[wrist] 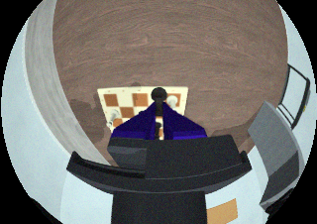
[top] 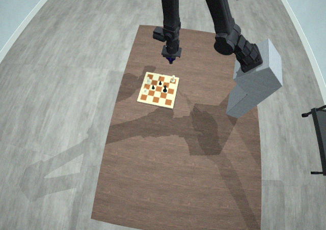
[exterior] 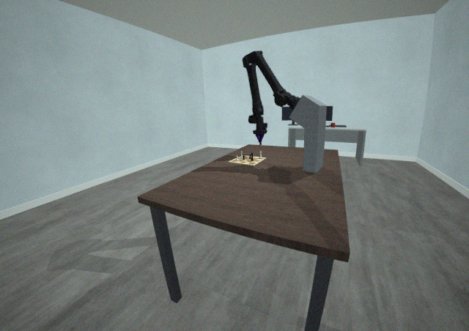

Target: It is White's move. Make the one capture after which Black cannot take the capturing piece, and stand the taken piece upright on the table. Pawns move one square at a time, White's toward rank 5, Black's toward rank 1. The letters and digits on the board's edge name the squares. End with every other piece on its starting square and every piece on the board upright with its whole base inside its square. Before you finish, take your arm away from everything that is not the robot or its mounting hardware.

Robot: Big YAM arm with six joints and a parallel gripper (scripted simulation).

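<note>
Right now the chessboard is 8 cm ahead of my hand, 12 cm to the left of it and 12 cm below it.
</note>
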